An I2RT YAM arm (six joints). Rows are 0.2 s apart.
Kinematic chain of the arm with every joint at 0, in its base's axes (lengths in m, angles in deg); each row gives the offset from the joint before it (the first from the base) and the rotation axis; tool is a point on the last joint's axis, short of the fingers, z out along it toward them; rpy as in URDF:
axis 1: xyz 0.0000 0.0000 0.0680 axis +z
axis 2: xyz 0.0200 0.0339 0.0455 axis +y
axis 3: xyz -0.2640 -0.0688 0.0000 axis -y
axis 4: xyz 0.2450 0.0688 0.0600 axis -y
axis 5: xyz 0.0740 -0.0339 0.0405 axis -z
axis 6: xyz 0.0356 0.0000 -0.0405 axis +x
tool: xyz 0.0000 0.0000 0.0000 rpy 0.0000 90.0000 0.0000
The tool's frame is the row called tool.
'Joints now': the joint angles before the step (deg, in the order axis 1, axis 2, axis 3, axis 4, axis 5, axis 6). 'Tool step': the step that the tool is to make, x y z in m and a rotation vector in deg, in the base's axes. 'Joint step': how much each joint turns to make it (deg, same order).
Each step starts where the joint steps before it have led.
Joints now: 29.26 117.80 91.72 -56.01 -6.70 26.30
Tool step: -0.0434 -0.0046 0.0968 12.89 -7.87 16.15
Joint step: 1.72 -14.99 0.31 -4.57 -10.34 -12.63
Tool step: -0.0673 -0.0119 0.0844 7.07 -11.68 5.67
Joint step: 4.63 -15.67 -0.01 -2.37 0.00 -1.22
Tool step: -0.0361 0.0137 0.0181 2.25 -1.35 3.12
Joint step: 6.65 -3.89 0.03 -0.44 1.20 3.58
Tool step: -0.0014 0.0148 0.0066 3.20 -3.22 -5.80
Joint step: 2.95 0.00 -0.02 6.18 5.39 7.08
